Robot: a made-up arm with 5 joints.
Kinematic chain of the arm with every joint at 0, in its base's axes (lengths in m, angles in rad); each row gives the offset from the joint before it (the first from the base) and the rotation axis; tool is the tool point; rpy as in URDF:
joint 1: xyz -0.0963 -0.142 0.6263 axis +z
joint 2: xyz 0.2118 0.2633 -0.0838 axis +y
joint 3: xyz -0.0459 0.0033 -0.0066 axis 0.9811 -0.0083 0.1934
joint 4: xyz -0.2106 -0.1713 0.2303 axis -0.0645 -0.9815 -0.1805
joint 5: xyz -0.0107 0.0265 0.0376 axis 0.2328 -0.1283 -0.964
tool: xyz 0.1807 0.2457 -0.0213 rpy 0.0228 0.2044 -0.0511
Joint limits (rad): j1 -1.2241..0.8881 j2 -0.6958..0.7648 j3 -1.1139..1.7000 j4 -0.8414..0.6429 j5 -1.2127..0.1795
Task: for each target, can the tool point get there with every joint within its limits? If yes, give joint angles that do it. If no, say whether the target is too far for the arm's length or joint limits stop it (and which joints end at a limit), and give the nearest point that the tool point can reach.
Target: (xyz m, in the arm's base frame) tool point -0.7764 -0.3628 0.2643
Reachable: no: joint limits stop it (at a limit: joint 1, joint 2, joint 5) | nearest point -0.5761 -0.1589 0.4666 | short by 0.350 m
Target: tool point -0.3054 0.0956 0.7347
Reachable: yes | joints 0.6538 -0.4357 0.2636 0.2461 -0.1915
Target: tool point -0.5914 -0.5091 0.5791
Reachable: no: joint limits stop it (at a limit: joint 1, joint 4, joint 5) | nearest point -0.4580 -0.2879 0.5675 | short by 0.259 m
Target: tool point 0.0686 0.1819 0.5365
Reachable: yes | joints -0.8576 -0.5282 0.3321 0.4081 -0.9299
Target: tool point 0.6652 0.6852 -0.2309
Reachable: no: too far | nearest point 0.3488 0.3415 0.3164 | short by 0.720 m
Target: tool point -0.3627 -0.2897 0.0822
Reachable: no: joint limits stop it (at a limit: joint 2, joint 3, joint 4, joint 5) | nearest point -0.2258 -0.2138 0.2576 | short by 0.235 m
